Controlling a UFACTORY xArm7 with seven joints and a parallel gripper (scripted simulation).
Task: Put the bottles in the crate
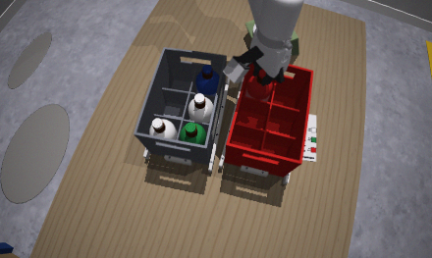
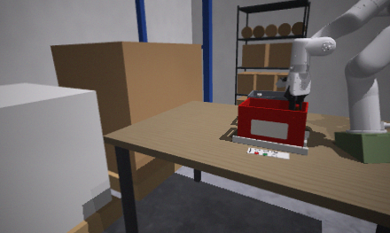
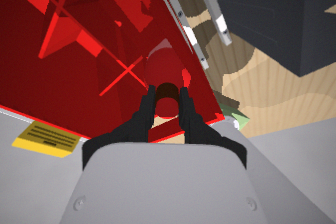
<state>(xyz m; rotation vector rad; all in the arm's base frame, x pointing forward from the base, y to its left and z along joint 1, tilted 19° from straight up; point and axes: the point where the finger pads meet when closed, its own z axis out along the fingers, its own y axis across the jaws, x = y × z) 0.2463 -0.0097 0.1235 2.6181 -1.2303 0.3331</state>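
The red-label bottle is 7 cm below my hand. Also, from my hand: red crate 9 cm ahead, 8 cm below, 3 cm to the left; then blue-label bottle 15 cm to the right, 8 cm below, 1 cm behind; then grey crate 21 cm to the right, 8 cm below, 8 cm ahead.
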